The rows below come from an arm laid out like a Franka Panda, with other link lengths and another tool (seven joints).
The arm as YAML. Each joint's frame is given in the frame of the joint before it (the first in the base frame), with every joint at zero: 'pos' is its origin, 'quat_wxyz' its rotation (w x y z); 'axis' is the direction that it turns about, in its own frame. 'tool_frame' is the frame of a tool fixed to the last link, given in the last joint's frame.
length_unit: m
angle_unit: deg
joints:
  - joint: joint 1
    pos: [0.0, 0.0, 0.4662]
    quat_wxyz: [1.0, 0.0, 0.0, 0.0]
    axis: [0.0, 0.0, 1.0]
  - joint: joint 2
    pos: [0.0, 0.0, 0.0]
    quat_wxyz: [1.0, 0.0, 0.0, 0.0]
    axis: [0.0, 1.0, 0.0]
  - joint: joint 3
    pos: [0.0, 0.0, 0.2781]
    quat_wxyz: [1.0, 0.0, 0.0, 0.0]
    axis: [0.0, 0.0, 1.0]
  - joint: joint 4
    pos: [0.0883, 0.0, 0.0]
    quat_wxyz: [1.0, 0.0, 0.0, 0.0]
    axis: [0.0, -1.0, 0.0]
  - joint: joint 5
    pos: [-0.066, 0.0, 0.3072]
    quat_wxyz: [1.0, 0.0, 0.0, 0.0]
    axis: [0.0, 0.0, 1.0]
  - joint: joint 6
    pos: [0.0, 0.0, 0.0]
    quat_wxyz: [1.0, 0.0, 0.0, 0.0]
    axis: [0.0, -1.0, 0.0]
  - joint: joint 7
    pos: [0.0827, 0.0, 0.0]
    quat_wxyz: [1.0, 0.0, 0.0, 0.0]
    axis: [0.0, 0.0, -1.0]
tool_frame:
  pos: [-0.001, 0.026, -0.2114]
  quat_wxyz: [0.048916, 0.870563, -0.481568, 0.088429]
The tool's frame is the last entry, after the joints.
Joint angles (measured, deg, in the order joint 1, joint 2, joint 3, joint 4, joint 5, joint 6, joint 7), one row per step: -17.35, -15.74, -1.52, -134.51, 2.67, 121.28, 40.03; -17.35, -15.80, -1.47, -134.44, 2.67, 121.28, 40.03; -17.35, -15.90, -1.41, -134.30, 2.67, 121.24, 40.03; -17.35, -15.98, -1.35, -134.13, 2.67, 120.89, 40.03; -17.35, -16.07, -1.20, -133.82, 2.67, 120.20, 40.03; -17.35, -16.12, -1.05, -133.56, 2.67, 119.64, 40.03; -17.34, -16.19, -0.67, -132.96, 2.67, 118.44, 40.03; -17.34, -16.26, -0.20, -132.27, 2.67, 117.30, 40.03; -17.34, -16.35, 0.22, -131.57, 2.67, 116.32, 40.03; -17.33, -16.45, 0.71, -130.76, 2.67, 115.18, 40.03; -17.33, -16.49, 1.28, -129.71, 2.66, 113.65, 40.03; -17.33, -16.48, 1.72, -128.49, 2.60, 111.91, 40.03
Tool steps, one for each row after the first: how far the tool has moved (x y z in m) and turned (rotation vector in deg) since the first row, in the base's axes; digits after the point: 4 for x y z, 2 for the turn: 0.0004, 0.0002, 0.0009, -0.05, -0.12, 0.05; 0.0011, 0.0004, 0.0026, -0.13, -0.31, 0.11; 0.0009, 0.0010, 0.0037, -0.10, -0.21, 0.18; 0.0003, 0.0024, 0.0053, -0.04, 0.07, 0.35; -0.0001, 0.0038, 0.0065, 0.02, 0.32, 0.52; -0.0006, 0.0070, 0.0090, 0.11, 0.84, 0.95; -0.0005, 0.0106, 0.0123, 0.12, 1.23, 1.45; 0.0001, 0.0136, 0.0162, 0.08, 1.44, 1.89; 0.0007, 0.0173, 0.0206, 0.03, 1.70, 2.42; 0.0011, 0.0216, 0.0256, 0.02, 2.16, 3.03; 0.0011, 0.0250, 0.0311, 0.03, 2.72, 3.55
